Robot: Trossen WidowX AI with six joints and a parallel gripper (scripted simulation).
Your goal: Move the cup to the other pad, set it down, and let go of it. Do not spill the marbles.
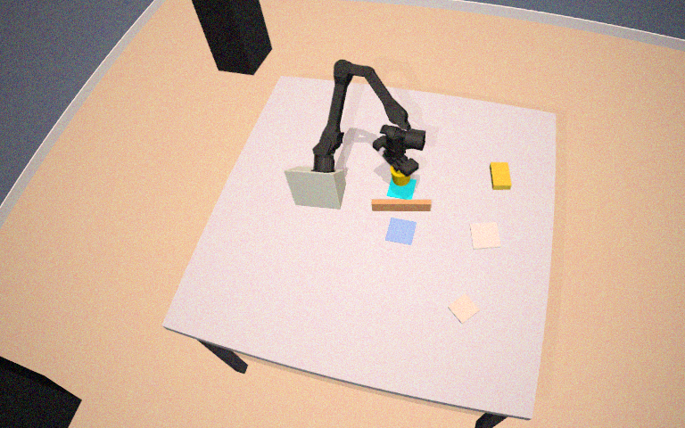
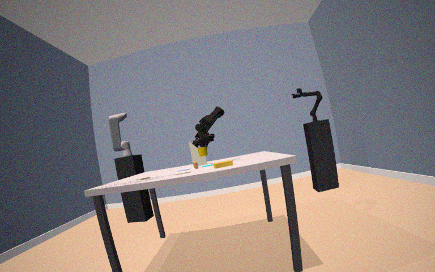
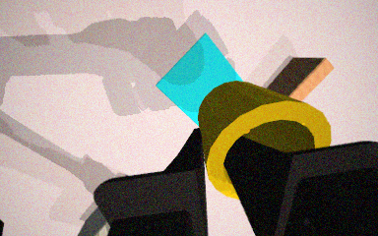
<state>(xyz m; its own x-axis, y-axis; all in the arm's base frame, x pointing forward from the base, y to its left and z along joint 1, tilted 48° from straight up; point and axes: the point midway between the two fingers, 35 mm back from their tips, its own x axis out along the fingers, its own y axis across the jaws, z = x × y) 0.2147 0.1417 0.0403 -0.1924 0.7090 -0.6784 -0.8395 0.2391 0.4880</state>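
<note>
Right now my gripper tip is 120 mm above the cyan pad and 20 mm short of it. Also, from my gripper tip: yellow cup 20 mm to the right, 20 mm ahead; then low brown bar 100 mm below, 90 mm to the right, 50 mm ahead.
</note>
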